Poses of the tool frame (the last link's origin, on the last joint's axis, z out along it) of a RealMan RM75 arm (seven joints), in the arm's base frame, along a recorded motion.
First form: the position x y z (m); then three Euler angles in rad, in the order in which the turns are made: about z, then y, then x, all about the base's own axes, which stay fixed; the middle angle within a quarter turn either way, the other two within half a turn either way.
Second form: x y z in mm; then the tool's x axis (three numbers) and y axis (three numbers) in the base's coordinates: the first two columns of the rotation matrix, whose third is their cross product. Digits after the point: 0 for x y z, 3 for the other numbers.
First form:
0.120 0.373 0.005 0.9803 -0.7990 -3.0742
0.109 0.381 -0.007 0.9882 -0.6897 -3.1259
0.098 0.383 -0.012 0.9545 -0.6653 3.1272
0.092 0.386 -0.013 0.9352 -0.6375 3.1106
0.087 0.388 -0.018 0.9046 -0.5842 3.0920
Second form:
120 373 5 0.388 -0.802 -0.454 -0.579 -0.596 0.556
109 381 -7 0.424 -0.829 -0.363 -0.644 -0.558 0.523
98 383 -12 0.455 -0.821 -0.345 -0.642 -0.571 0.512
92 386 -13 0.477 -0.815 -0.328 -0.647 -0.579 0.497
87 388 -18 0.516 -0.802 -0.301 -0.656 -0.596 0.464

